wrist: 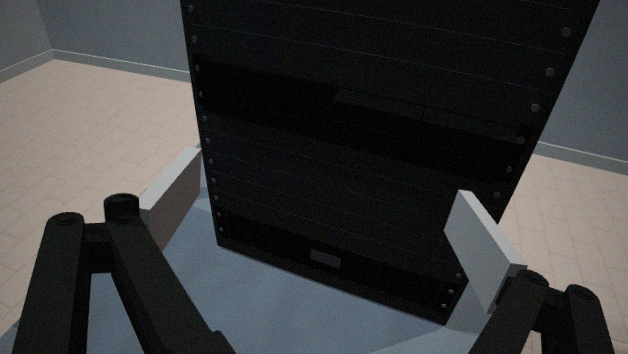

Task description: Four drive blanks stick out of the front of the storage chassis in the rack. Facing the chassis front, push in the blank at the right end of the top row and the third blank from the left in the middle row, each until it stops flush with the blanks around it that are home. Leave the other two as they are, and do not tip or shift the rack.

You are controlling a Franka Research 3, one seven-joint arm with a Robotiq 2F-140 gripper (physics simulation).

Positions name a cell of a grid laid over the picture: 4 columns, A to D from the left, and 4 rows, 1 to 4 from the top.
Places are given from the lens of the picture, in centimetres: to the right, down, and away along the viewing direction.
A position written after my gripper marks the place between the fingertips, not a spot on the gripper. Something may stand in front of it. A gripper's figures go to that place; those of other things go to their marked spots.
my gripper (C3): 1, 1, 20
dark rack (C2): 3, -4, 55
